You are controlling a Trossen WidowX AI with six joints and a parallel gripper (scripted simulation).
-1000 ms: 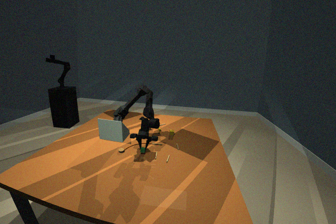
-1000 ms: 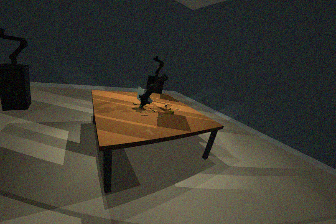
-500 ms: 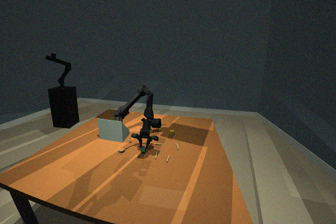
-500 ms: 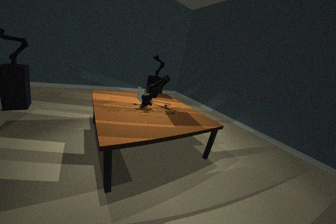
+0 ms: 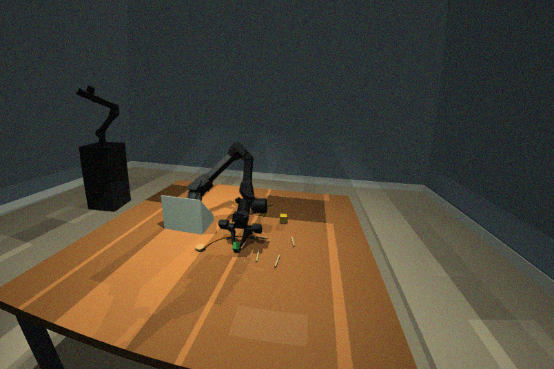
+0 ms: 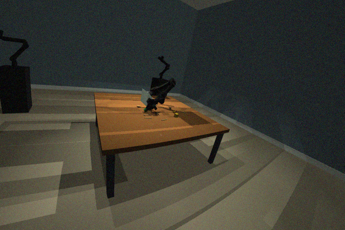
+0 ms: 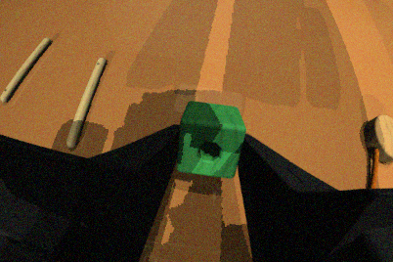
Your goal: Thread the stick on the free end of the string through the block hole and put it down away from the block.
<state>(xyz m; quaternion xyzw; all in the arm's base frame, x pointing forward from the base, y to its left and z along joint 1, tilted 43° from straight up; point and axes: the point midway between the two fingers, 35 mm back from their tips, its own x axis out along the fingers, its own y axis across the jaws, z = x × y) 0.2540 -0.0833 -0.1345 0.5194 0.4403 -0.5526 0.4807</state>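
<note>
My gripper tip is now right at the green block. The rest, counted from my gripper tip: yellow cube: 280 mm to the left, 210 mm ahead, 10 mm below; round wooden button: 160 mm behind, 20 mm below, 10 mm to the right; thin pale stick: 110 mm to the left, 70 mm ahead, 20 mm below.
</note>
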